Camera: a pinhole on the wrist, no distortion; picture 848 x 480 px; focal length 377.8 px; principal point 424.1 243.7 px. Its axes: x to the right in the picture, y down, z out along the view. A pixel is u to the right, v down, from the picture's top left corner.
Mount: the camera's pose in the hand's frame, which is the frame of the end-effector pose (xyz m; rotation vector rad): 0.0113 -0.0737 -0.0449 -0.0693 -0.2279 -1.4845
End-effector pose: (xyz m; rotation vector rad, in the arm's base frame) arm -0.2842 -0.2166 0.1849 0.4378 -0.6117 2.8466
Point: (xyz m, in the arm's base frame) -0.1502 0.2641 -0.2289
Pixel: behind the camera
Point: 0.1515 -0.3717 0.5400
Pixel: 498.1 53.4
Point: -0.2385 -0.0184 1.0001
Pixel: 797.0 419.4
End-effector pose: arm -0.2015 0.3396 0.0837 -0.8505 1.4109 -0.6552
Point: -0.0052 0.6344 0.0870
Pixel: 225.1 25.1
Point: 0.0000 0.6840 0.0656
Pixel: 191.7 14.9
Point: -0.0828 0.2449 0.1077
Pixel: 543.4 446.6
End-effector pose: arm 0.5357 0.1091 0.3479 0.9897 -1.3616 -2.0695
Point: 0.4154 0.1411 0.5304
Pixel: 133.2 281.7
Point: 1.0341 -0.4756 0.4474
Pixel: behind the camera
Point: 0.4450 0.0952 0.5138
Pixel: 25.5 321.3
